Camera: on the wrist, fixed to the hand. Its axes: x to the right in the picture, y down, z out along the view.
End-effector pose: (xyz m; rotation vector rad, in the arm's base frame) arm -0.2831 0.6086 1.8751 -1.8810 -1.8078 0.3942
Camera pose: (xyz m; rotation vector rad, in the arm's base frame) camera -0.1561 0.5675 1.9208 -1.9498 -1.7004 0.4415
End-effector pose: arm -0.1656 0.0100 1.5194 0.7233 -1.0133 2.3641
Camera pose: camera -0.2274 0.0384 1.3958 0.6866 -1.0309 2.4669
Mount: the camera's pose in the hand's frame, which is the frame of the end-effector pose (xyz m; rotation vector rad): -0.0248 0.0825 -0.1117 0.0301 0.0108 0.0953
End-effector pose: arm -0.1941 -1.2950 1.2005 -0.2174 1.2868 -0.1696
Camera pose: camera -0.3080 -1.2164 1.1731 -0.1293 1.3017 -0.1088
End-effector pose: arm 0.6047 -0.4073 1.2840 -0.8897 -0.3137 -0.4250
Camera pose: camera 0.6325 -0.4452 1.1510 -0.8690 -0.2660 -0.3361
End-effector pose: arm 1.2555 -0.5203 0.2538 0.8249 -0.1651 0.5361
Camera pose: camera 1.1847 -0.4020 0.2239 0.8463 -0.1875 0.6338
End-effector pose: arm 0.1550 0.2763 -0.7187 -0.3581 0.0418 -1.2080
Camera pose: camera 0.1961 0.2966 -0.8521 -0.3198 0.0494 -1.1152
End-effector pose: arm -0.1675 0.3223 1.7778 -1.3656 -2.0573 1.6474
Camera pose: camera -0.0392 0.3781 1.7596 -1.4807 -1.9820 1.6970
